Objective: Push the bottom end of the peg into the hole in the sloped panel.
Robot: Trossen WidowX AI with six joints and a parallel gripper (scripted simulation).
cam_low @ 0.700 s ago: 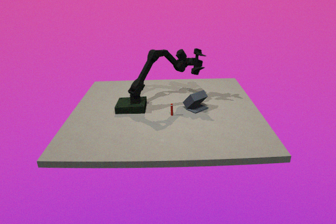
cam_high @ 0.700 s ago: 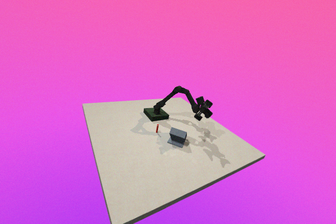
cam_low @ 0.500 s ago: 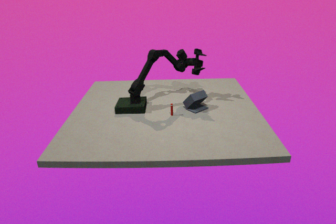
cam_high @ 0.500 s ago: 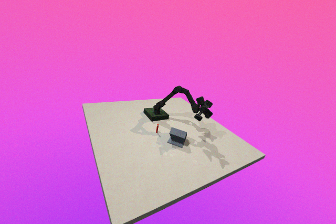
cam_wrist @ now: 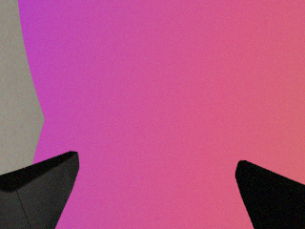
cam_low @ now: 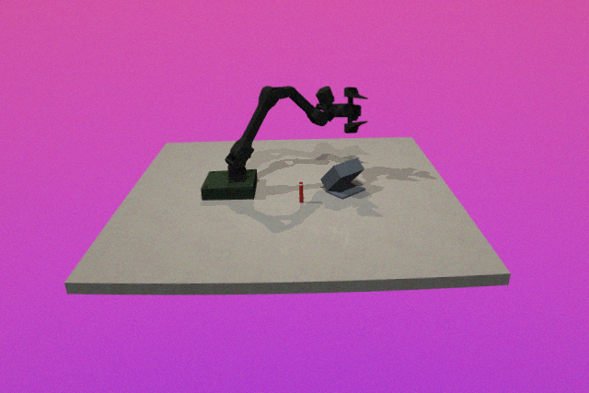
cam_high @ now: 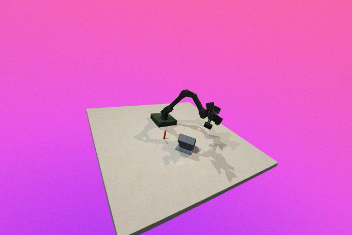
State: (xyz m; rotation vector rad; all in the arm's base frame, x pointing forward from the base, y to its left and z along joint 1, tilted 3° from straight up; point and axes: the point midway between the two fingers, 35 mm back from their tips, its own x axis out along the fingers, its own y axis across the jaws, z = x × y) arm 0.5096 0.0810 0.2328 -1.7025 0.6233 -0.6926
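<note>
My gripper tip is now 280 mm past the red peg, 200 mm to the left of it and 240 mm above it. Round my gripper tip: sloped panel (110 mm behind, 100 mm to the right, 230 mm below).
</note>
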